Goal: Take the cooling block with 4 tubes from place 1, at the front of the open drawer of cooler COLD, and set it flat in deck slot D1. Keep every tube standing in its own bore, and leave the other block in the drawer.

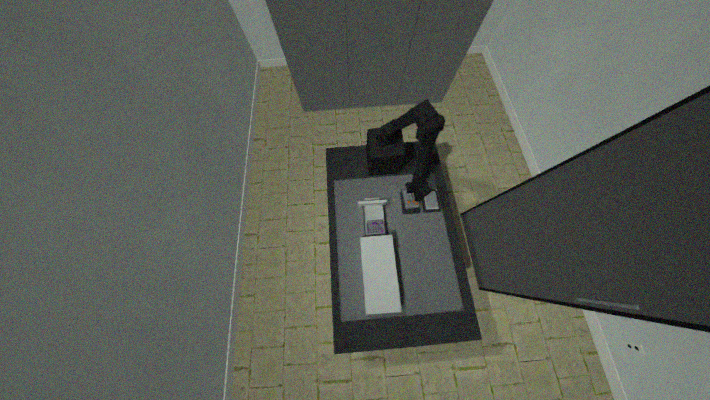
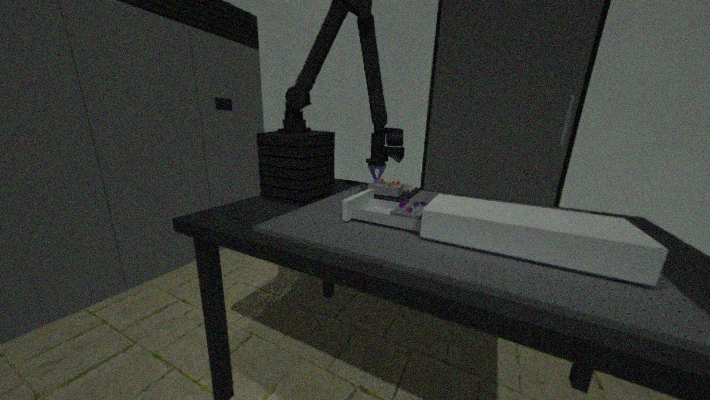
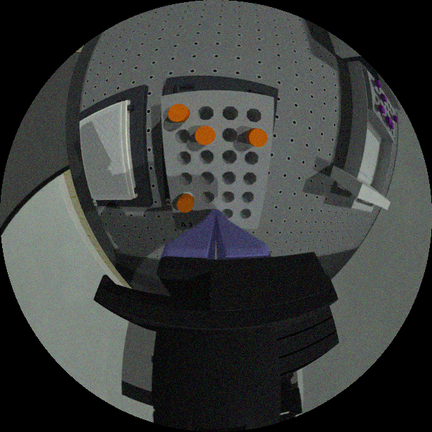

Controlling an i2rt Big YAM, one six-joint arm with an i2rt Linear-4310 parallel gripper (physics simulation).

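Frame: origin at the arm's base, x ahead, y left, z up, level; millimetres.
Seen in the pictures: gripper, fingertip midpoint: [image 1: 410,192] [image 2: 376,182]; arm's base, origin of the base link: [image 1: 386,139] [image 2: 295,132].
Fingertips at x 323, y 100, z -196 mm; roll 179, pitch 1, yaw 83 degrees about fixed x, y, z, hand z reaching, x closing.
Offsets run from my fingertips to a thing's top centre.
The grey cooling block {dx +44, dy -7, dz -3 mm} [image 1: 409,198] [image 2: 387,190] [image 3: 218,167] sits in a black deck slot frame [image 3: 220,84] and looks level; I cannot read the slot's label. Four orange tubes stand in separate bores, one of them [image 3: 185,203] near the corner marked A1. My gripper [image 2: 376,180] [image 3: 215,215] is shut and empty, with its purple fingertips above the block's near end; contact is not visible. The open drawer [image 1: 374,212] [image 2: 377,216] [image 3: 370,151] has a bare front place. The other block {dx +177, dy -305, dz -7 mm} [image 1: 375,227] [image 2: 412,206] [image 3: 383,102], with purple tubes, is at its back.
The white cooler body [image 1: 381,275] [image 2: 540,235] extends behind the drawer. The drawer's raised front panel [image 1: 372,202] [image 2: 357,204] faces the arm's base side. A pale plate {dx +83, dy +135, dz -32 mm} [image 1: 431,201] [image 3: 107,152] lies in the neighbouring black frame. A dark pedestal [image 1: 385,150] [image 2: 296,165] carries the arm.
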